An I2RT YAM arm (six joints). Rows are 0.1 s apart.
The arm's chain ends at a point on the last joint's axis. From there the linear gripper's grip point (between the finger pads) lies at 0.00 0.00 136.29 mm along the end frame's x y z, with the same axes.
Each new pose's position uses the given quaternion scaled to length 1; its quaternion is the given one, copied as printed.
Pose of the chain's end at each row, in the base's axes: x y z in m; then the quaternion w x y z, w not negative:
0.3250 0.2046 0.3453 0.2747 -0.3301 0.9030 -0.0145
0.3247 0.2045 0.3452 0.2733 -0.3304 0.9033 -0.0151
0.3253 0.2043 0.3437 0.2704 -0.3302 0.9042 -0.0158
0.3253 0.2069 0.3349 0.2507 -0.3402 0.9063 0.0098
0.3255 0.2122 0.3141 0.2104 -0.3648 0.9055 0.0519
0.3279 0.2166 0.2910 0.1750 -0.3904 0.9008 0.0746
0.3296 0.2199 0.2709 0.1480 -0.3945 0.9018 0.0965
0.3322 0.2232 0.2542 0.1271 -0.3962 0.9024 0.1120
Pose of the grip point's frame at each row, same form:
0.3939 0.2257 0.2296 0.2747 -0.3301 0.9030 -0.0145
0.3933 0.2254 0.2293 0.2733 -0.3304 0.9033 -0.0151
0.3934 0.2247 0.2274 0.2704 -0.3302 0.9042 -0.0158
0.3863 0.2326 0.2158 0.2507 -0.3402 0.9063 0.0098
0.3723 0.2459 0.1906 0.2104 -0.3648 0.9055 0.0519
0.3629 0.2535 0.1646 0.1750 -0.3904 0.9008 0.0746
0.3556 0.2595 0.1431 0.1480 -0.3945 0.9018 0.0965
0.3514 0.2645 0.1257 0.1271 -0.3962 0.9024 0.1120

